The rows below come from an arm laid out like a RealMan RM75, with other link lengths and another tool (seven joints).
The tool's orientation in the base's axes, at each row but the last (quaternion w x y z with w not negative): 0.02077, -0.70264, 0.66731, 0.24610; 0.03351, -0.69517, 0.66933, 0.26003; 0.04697, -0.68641, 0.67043, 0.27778; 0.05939, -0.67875, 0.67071, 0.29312; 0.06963, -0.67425, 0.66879, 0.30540; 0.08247, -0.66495, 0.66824, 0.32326; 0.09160, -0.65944, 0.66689, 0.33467; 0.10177, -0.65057, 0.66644, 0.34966; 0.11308, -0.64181, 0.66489, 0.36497; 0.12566, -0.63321, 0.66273, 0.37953; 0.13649, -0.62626, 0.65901, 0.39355
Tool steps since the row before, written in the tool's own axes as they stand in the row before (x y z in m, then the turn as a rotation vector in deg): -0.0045, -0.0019, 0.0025, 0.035, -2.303, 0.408; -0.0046, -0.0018, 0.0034, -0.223, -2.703, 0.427; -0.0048, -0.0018, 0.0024, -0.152, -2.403, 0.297; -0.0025, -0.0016, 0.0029, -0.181, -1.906, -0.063; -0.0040, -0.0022, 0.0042, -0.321, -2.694, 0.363; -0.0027, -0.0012, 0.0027, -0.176, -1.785, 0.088; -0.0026, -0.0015, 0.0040, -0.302, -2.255, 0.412; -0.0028, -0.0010, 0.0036, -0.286, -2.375, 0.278; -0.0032, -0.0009, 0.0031, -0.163, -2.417, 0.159; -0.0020, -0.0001, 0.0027, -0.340, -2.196, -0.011; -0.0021, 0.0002, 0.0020, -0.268, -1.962, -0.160
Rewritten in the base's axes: 0.0011, 0.0053, -0.0011, 2.053, 0.363, -1.061; 0.0008, 0.0057, -0.0016, 2.434, 0.647, -1.093; 0.0012, 0.0055, -0.0004, 2.188, 0.498, -0.922; 0.0008, 0.0037, -0.0017, 1.835, 0.306, -0.458; 0.0011, 0.0058, -0.0020, 2.455, 0.716, -0.977; 0.0005, 0.0038, -0.0010, 1.671, 0.361, -0.549; 0.0004, 0.0045, -0.0021, 2.024, 0.692, -0.877; 0.0002, 0.0045, -0.0013, 2.178, 0.610, -0.828; 0.0003, 0.0045, -0.0005, 2.236, 0.444, -0.834; -0.0004, 0.0033, -0.0006, 2.113, 0.443, -0.528; -0.0004, 0.0029, 0.0002, 1.928, 0.267, -0.397
